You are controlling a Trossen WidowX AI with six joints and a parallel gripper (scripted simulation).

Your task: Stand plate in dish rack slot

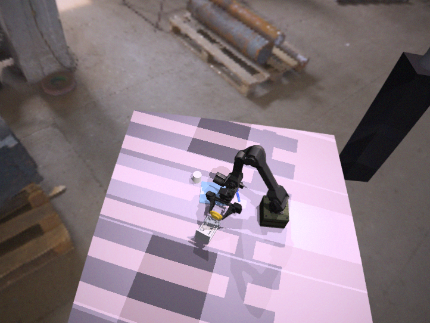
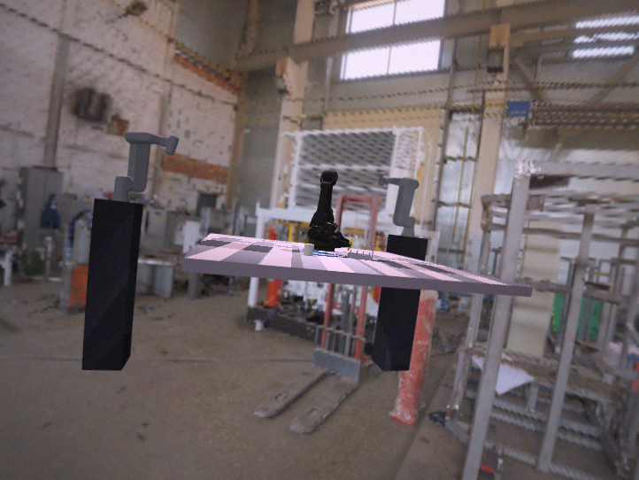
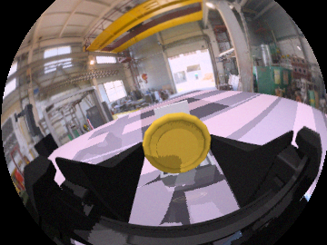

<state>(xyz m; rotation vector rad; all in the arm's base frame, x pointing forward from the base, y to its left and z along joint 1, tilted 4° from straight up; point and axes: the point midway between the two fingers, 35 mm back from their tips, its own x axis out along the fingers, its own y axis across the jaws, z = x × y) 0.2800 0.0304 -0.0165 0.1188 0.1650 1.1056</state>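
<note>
My gripper tip is now 3 cm short of the grey dish rack, 4 cm to the right of it and 4 cm above it. The rest, counted from my gripper tip: yellow plate (right at my gripper tip); then white cup (10 cm ahead, 25 cm to the right, 4 cm below); then blue spoon (12 cm behind, 18 cm to the right, 6 cm below).
</note>
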